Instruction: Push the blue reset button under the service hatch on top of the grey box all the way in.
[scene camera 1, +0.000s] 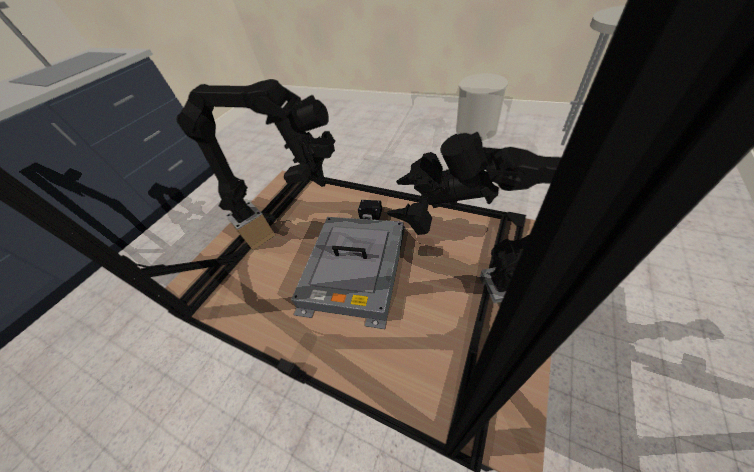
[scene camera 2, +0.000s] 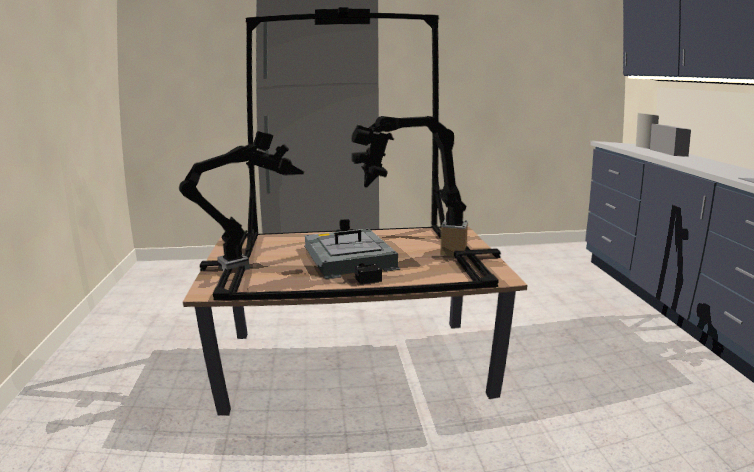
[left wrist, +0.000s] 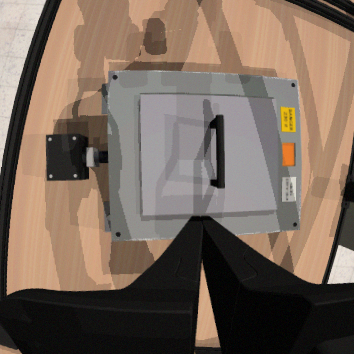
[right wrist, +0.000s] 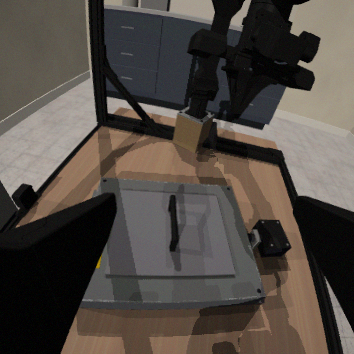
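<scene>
The grey box (scene camera 1: 391, 250) (scene camera 2: 333, 267) (left wrist: 125, 200) (right wrist: 175, 290) lies flat on the table. Its service hatch (scene camera 1: 345, 272) (left wrist: 250, 150) (right wrist: 140, 235) lies down flat over the opening, with a black handle (scene camera 1: 349, 249) (scene camera 2: 347, 233) (left wrist: 220, 150) (right wrist: 173, 225) on top. The blue reset button does not show in any view; the hatch covers the inside. My left gripper (scene camera 1: 321, 182) (scene camera 2: 367, 183) (left wrist: 199, 223) is shut and empty, high above the box. My right gripper (scene camera 2: 303, 171) (right wrist: 206, 203) is open and empty, raised to the other side of the box.
A black block (scene camera 1: 370, 208) (scene camera 2: 368, 272) (left wrist: 66, 157) (right wrist: 271, 237) with a connector stands close against one short side of the box. A wooden block (scene camera 1: 255, 230) (scene camera 2: 454, 239) (right wrist: 192, 132) sits under the left arm's base. Black frame rails run around the table.
</scene>
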